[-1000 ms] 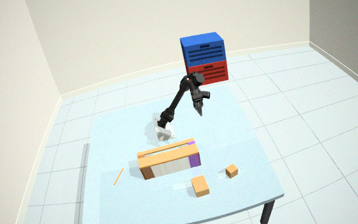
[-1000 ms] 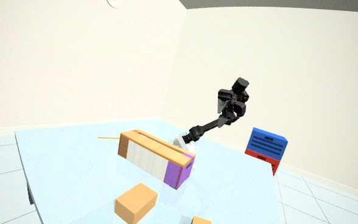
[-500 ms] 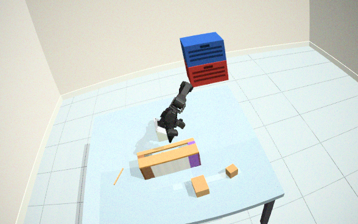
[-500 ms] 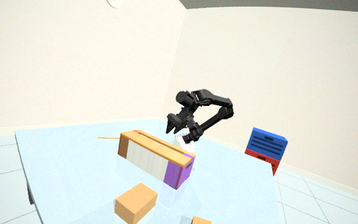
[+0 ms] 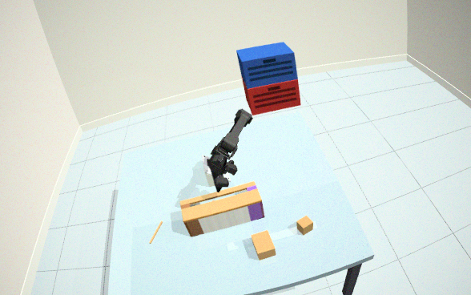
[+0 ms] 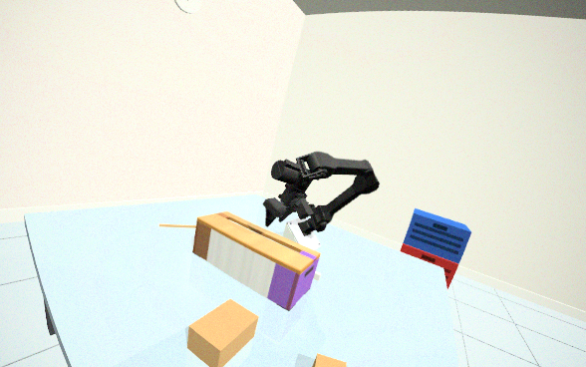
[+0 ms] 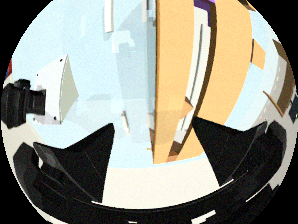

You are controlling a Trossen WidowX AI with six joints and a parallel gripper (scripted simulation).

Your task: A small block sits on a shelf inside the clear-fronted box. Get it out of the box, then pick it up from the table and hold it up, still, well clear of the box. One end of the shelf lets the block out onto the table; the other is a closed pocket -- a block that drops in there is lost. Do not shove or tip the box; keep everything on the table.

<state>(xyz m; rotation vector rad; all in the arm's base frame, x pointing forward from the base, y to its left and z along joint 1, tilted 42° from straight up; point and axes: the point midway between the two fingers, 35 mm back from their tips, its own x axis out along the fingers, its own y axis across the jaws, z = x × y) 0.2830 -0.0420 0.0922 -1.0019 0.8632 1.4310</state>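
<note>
Now: the clear-fronted box 90 mm below my gripper tip and 40 mm ahead of it. Also, from my gripper tip: tan block: 70 mm below, 60 mm ahead, 30 mm to the right; thin tan stick: 380 mm to the right, 150 mm below, 100 mm ahead.
</note>
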